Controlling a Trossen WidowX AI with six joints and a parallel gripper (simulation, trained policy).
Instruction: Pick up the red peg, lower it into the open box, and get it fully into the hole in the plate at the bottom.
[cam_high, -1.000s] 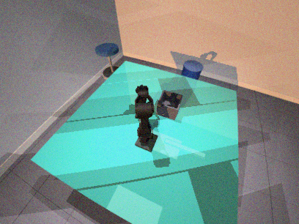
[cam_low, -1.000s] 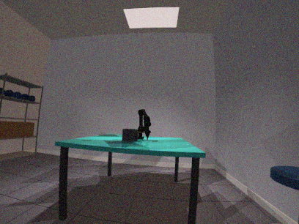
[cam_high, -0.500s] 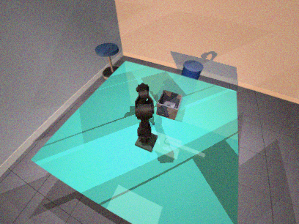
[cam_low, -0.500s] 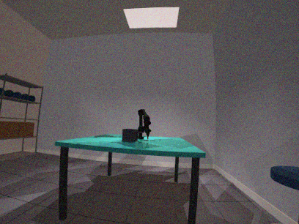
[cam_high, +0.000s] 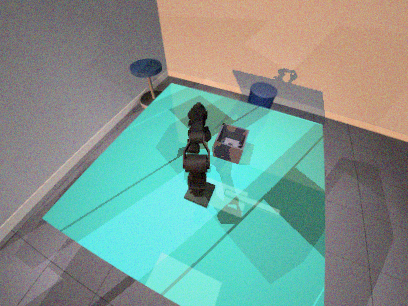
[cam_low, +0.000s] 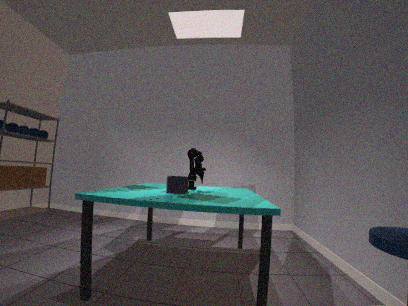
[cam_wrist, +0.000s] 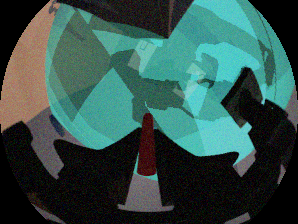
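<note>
Now: gripper tip 21 cm to the left of the grey plate, 11 cm short of it and 7 cm above it. Round my gripper tip: red peg (1 cm above).
</note>
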